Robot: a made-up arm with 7 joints. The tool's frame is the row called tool.
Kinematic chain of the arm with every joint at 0, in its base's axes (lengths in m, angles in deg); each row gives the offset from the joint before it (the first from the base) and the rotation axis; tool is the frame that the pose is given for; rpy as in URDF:
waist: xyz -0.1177 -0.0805 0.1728 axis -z
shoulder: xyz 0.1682 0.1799 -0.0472 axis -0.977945 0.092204 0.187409
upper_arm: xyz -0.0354 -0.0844 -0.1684 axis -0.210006 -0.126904 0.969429
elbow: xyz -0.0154 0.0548 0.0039 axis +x
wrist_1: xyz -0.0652 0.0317 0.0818 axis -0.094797 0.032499 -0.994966
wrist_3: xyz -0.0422 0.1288 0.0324 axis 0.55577 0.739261 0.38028
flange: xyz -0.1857 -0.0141 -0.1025 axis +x
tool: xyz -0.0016 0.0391 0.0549 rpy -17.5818 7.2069 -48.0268
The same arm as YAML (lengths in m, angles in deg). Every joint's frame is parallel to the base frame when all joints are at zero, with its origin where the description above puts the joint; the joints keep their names.
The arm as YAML. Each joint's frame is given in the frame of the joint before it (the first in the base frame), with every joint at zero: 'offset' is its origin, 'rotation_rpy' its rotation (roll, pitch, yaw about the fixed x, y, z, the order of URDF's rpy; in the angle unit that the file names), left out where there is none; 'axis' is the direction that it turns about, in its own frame. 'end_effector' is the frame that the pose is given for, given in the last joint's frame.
length_unit: m
angle_unit: deg
chain:
  - id: waist
    offset: [-0.1177, -0.0805, 0.1728]
    axis: [0.0, 0.0, -1.0]
  - id: shoulder
    offset: [0.1682, 0.1799, -0.0472]
    axis: [-0.977945, 0.092204, 0.187409]
  - id: upper_arm
    offset: [-0.0354, -0.0844, -0.1684]
    axis: [-0.210006, -0.126904, 0.969429]
  - id: elbow
    offset: [-0.0154, 0.0548, 0.0039]
    axis: [1.0, 0.0, 0.0]
  - id: wrist_1
    offset: [-0.0652, 0.0317, 0.0818]
    axis: [-0.094797, 0.032499, -0.994966]
  - id: wrist_3
    offset: [-0.0422, 0.1288, 0.0324]
    axis: [0.55577, 0.739261, 0.38028]
  - id: flange
    offset: [-0.1857, -0.0141, -0.1025]
    axis: [1.0, 0.0, 0.0]
end_effector:
  offset: [-0.0016, 0.0391, 0.0549]
  rotation_rpy: [-17.58, 7.21, -48.03]

